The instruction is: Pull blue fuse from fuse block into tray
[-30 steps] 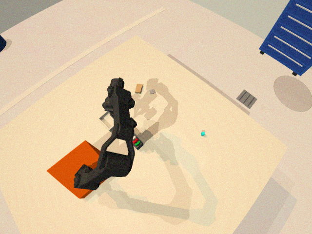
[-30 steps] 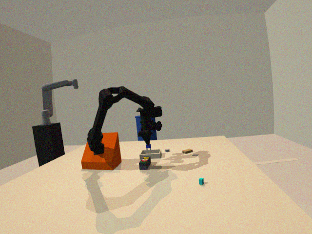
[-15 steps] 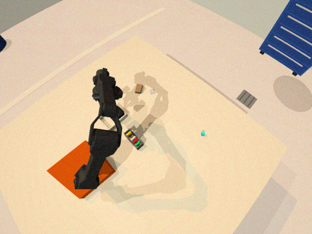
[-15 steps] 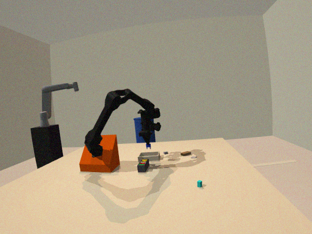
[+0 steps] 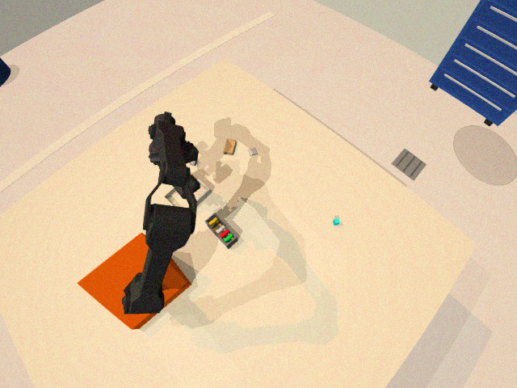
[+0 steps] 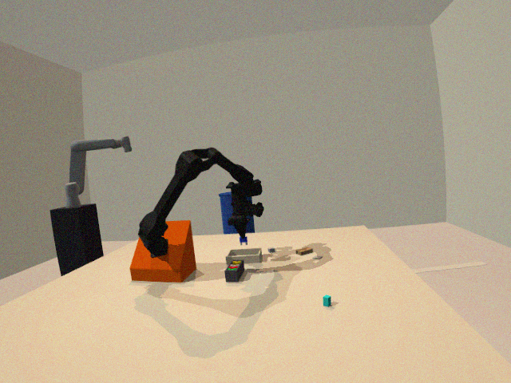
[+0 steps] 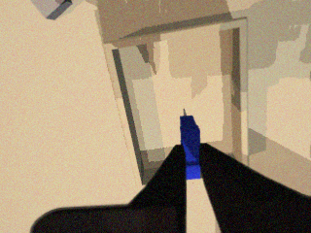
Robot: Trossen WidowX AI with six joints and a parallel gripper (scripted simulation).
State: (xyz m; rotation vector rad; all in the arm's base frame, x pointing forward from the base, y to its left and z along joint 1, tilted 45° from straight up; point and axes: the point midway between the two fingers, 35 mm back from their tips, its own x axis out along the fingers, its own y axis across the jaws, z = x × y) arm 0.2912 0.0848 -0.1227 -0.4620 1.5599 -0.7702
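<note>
Right now my gripper tip is 10 mm above the blue fuse. From my gripper tip the other things lie so: brown block (240 mm ahead, 80 mm below, 20 mm to the left); then teal cube (450 mm to the right, 230 mm ahead, 80 mm below); then grey piece (280 mm ahead, 90 mm below, 60 mm to the right).
</note>
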